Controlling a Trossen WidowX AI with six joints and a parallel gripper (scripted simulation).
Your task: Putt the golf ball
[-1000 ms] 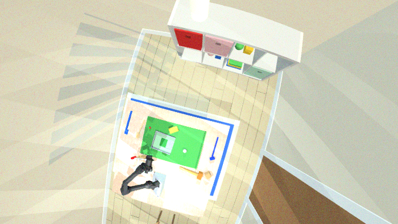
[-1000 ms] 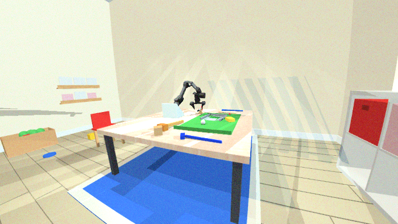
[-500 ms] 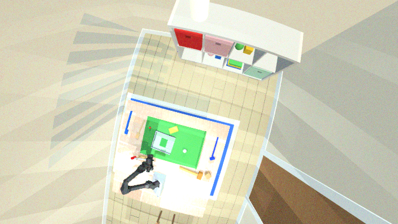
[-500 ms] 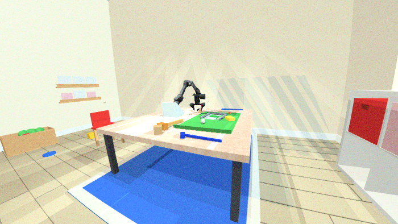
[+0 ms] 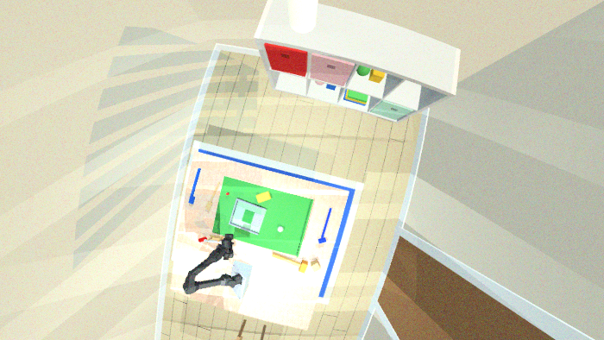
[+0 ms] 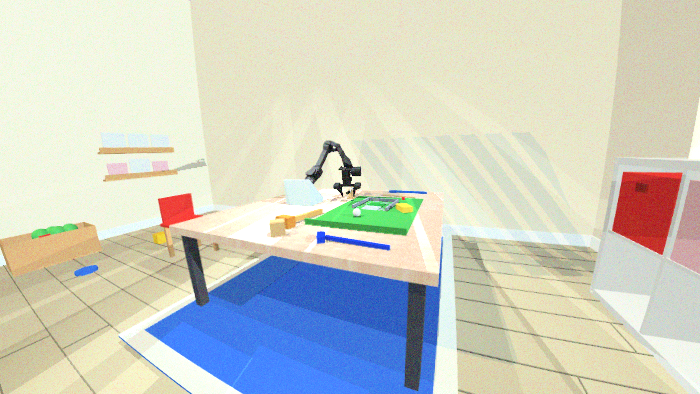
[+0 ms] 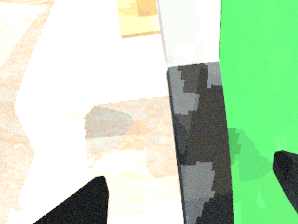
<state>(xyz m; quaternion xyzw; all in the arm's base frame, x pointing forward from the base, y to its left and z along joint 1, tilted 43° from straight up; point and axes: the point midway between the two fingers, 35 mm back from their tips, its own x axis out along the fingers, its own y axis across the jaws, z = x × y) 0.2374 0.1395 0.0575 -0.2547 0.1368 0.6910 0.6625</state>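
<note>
Now: gripper tip 20 mm past the red putter, 110 mm to the right of it and 30 mm below it. Also, from my gripper tip: white golf ball 190 mm ahead, 370 mm to the right, 10 mm below; yellow block 410 mm ahead, 200 mm to the right, 10 mm below; red marker 370 mm ahead, 90 mm to the left, 20 mm below.
</note>
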